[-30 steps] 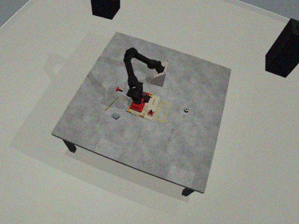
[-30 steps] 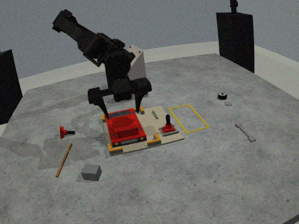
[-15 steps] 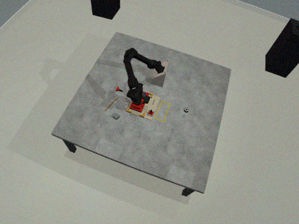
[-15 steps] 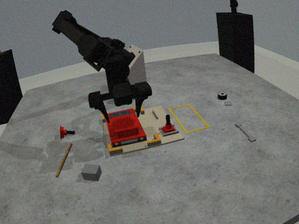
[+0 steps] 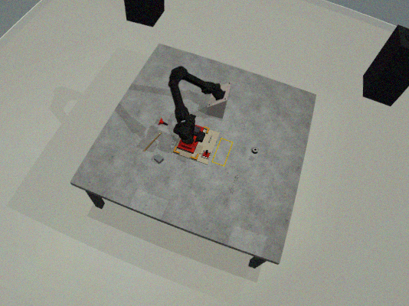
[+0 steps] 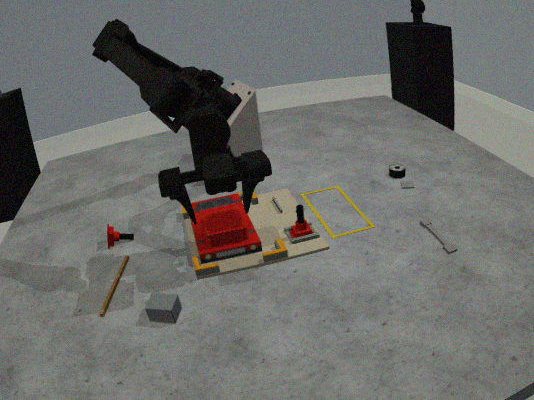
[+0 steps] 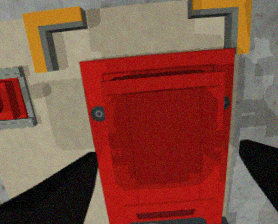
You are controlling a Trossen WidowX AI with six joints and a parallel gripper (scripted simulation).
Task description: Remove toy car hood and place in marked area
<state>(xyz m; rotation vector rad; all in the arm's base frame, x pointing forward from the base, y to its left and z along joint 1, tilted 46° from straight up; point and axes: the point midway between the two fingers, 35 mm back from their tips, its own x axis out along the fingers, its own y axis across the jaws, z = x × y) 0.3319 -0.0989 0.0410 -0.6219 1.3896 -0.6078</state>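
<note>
Now: gripper tip 1 cm above the red hood. Round my gripper tip: wooden stick 7 cm ahead, 22 cm to the right, 5 cm below; grey cube 17 cm ahead, 13 cm to the right, 4 cm below; grey bar 16 cm ahead, 35 cm to the left, 5 cm below.
</note>
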